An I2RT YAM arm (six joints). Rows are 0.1 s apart.
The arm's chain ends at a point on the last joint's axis. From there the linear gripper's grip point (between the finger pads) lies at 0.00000 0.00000 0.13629 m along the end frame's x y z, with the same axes.
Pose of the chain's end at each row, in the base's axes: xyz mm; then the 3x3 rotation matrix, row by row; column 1 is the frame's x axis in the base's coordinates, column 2 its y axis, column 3 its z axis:
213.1, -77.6, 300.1; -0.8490, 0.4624, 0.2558; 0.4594, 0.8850, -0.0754; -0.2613, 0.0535, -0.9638
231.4, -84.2, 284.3; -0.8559, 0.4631, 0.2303; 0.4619, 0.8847, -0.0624; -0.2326, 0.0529, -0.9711
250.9, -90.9, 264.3; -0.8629, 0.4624, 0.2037; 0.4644, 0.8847, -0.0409; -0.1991, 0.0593, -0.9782
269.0, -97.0, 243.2; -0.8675, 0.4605, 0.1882; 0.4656, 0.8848, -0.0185; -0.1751, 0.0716, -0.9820
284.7, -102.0, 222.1; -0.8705, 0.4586, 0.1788; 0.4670, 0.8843, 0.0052; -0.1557, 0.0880, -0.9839
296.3, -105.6, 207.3; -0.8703, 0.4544, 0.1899; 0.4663, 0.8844, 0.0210; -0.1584, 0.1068, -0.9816
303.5, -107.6, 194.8; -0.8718, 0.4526, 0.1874; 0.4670, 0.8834, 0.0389; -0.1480, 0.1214, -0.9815
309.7, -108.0, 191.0; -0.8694, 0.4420, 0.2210; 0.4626, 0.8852, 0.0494; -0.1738, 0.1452, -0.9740
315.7, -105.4, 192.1; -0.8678, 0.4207, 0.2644; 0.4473, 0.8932, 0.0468; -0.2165, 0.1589, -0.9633
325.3, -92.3, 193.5; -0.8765, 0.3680, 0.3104; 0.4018, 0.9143, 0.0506; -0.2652, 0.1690, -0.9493
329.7, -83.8, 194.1; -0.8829, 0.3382, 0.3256; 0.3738, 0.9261, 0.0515; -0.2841, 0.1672, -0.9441
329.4, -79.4, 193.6; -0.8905, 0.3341, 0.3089; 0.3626, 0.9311, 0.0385; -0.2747, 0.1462, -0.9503
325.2, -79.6, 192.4; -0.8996, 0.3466, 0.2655; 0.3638, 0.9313, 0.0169; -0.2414, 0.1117, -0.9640
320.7, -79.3, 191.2; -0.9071, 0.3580, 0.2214; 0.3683, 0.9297, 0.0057; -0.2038, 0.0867, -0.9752
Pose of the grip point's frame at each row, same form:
248.0, -87.9, 168.7; -0.8490, 0.4624, 0.2558; 0.4594, 0.8850, -0.0754; -0.2613, 0.0535, -0.9638
262.8, -92.7, 151.9; -0.8559, 0.4631, 0.2303; 0.4619, 0.8847, -0.0624; -0.2326, 0.0529, -0.9711
278.7, -96.5, 131.0; -0.8629, 0.4624, 0.2037; 0.4644, 0.8847, -0.0409; -0.1991, 0.0593, -0.9782
294.6, -99.5, 109.4; -0.8675, 0.4605, 0.1882; 0.4656, 0.8848, -0.0185; -0.1751, 0.0716, -0.9820
309.1, -101.3, 88.0; -0.8705, 0.4586, 0.1788; 0.4670, 0.8843, 0.0052; -0.1557, 0.0880, -0.9839
322.2, -102.7, 73.5; -0.8703, 0.4544, 0.1899; 0.4663, 0.8844, 0.0210; -0.1584, 0.1068, -0.9816
329.0, -102.3, 61.0; -0.8718, 0.4526, 0.1874; 0.4670, 0.8834, 0.0389; -0.1480, 0.1214, -0.9815
339.8, -101.3, 58.3; -0.8694, 0.4420, 0.2210; 0.4626, 0.8852, 0.0494; -0.1738, 0.1452, -0.9740
351.7, -99.0, 60.8; -0.8678, 0.4207, 0.2644; 0.4473, 0.8932, 0.0468; -0.2165, 0.1589, -0.9633
367.6, -85.4, 64.1; -0.8765, 0.3680, 0.3104; 0.4018, 0.9143, 0.0506; -0.2652, 0.1690, -0.9493
374.1, -76.8, 65.4; -0.8829, 0.3382, 0.3256; 0.3738, 0.9261, 0.0515; -0.2841, 0.1672, -0.9441
371.5, -74.2, 64.1; -0.8905, 0.3341, 0.3089; 0.3626, 0.9311, 0.0385; -0.2747, 0.1462, -0.9503
361.4, -77.3, 61.0; -0.8996, 0.3466, 0.2655; 0.3638, 0.9313, 0.0169; -0.2414, 0.1117, -0.9640
350.9, -78.5, 58.3; -0.9071, 0.3580, 0.2214; 0.3683, 0.9297, 0.0057; -0.2038, 0.0867, -0.9752

